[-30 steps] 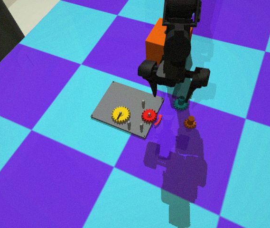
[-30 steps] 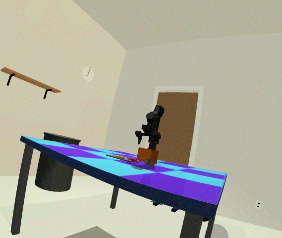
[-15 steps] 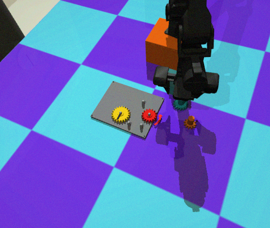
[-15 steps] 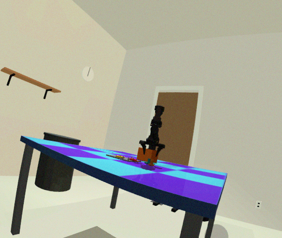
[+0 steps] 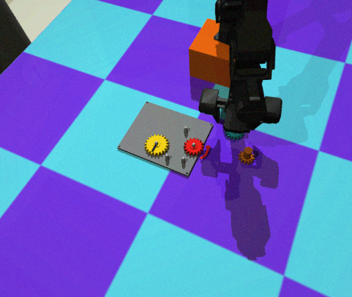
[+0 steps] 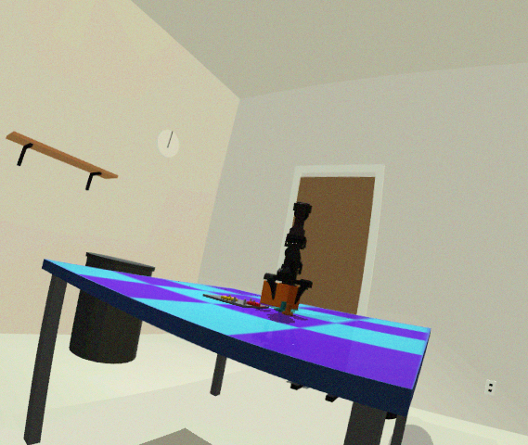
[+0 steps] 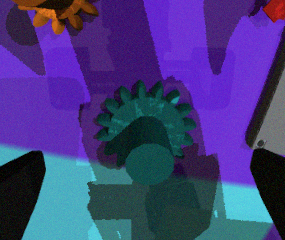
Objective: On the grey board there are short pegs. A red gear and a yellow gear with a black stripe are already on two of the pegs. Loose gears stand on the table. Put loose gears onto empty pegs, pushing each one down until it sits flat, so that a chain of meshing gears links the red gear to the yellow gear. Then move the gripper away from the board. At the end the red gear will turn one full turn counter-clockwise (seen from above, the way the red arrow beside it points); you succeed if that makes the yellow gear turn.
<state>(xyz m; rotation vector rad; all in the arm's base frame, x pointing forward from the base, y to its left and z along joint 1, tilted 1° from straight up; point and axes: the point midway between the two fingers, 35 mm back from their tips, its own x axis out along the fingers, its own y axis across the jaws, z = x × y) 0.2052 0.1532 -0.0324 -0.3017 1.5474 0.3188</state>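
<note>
My gripper tip is now 2 cm above the teal gear. Also, from my gripper tip: small orange gear (6 cm to the left, 5 cm ahead, 2 cm below); yellow gear (15 cm to the right, 15 cm ahead, 2 cm below); red arrow (10 cm ahead, 3 cm to the right, 3 cm below).
</note>
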